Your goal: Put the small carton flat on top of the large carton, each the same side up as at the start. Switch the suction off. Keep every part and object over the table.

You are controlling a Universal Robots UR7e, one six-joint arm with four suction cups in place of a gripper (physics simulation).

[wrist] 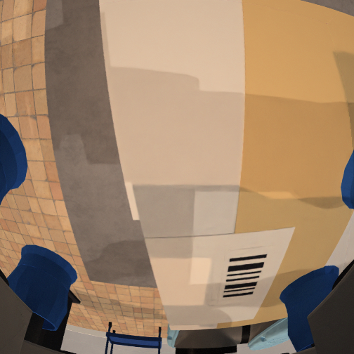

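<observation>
The small carton [175, 125] fills the middle and right of the wrist view, very close to the camera. Its top has a cream band, an orange-yellow band and a white label with a black barcode at the lower right. My gripper [179, 230] has its four blue suction cups around the view's sides and lower corners; it holds this carton by suction. The cups' contact with it is partly hidden. A thin pale sliver shows along the carton's left edge; I cannot tell if it belongs to something beneath. The large carton cannot be made out, and what lies under the held carton is hidden.
A strip of the grey table [80, 115] runs down left of the carton, with its edge against the tiled floor [22, 65]. A blue frame [134, 341] stands at the bottom. Teal and dark parts of the robot arm show at the lower edge, right of the blue frame.
</observation>
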